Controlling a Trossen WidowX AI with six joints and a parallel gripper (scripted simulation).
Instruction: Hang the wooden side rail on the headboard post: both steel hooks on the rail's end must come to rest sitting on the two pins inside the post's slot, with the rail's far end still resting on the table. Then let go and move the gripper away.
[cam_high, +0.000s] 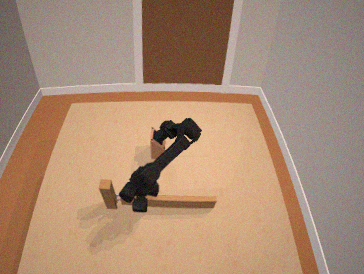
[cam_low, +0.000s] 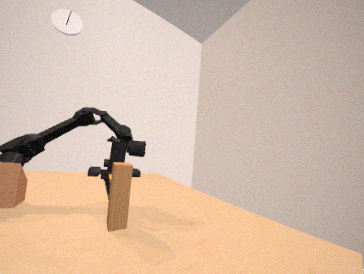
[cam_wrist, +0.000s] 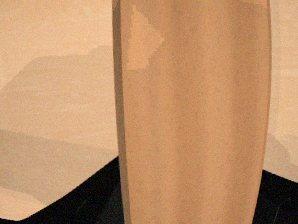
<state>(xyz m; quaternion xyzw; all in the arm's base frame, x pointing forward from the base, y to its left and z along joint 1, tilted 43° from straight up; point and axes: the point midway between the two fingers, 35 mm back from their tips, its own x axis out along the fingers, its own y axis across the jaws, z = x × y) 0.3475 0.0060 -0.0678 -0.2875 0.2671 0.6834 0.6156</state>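
My gripper tip is now 10 mm short of the headboard post, 150 mm to the left of it and 40 mm below it.
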